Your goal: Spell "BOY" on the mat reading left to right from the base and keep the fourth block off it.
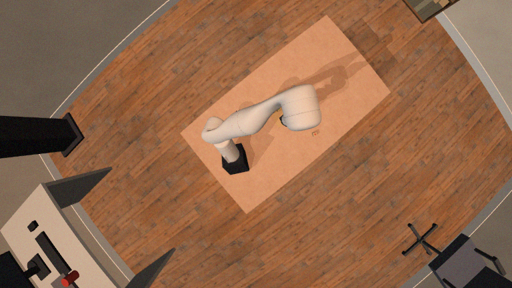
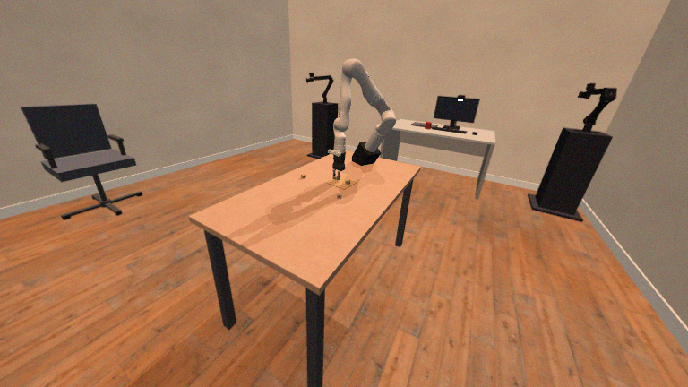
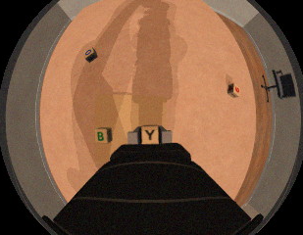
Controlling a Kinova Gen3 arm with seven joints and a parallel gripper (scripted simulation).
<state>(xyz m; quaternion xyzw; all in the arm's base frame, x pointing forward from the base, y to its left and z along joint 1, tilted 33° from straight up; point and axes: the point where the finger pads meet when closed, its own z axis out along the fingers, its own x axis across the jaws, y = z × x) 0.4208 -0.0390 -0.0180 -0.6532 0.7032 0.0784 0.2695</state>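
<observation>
Now: hand 40 mm to the right of the mat and 30 mm above it.
</observation>
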